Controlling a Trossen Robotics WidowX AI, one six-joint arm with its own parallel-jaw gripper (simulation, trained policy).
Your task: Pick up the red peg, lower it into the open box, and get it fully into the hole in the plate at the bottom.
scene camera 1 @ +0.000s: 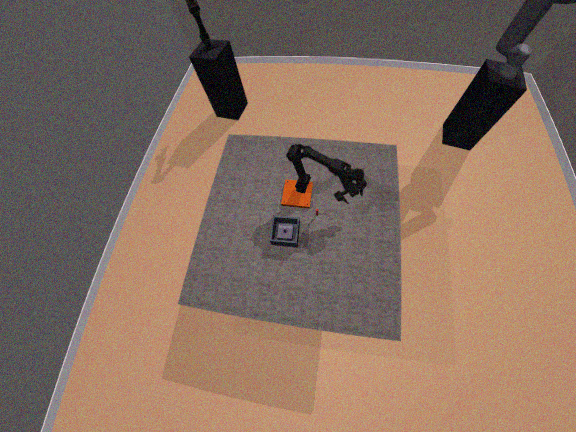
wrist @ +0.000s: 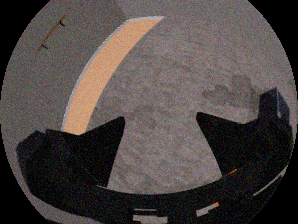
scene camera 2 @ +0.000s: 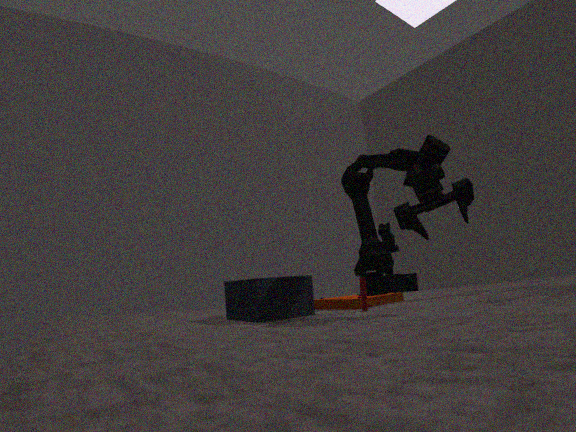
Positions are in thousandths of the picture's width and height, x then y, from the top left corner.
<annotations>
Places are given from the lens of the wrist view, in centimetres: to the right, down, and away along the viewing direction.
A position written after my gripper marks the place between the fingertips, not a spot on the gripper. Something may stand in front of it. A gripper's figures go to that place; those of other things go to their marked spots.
my gripper (wrist: 542,529): 2, 1, 10
dark box (wrist: 908,467): 40, -2, 8
</annotations>
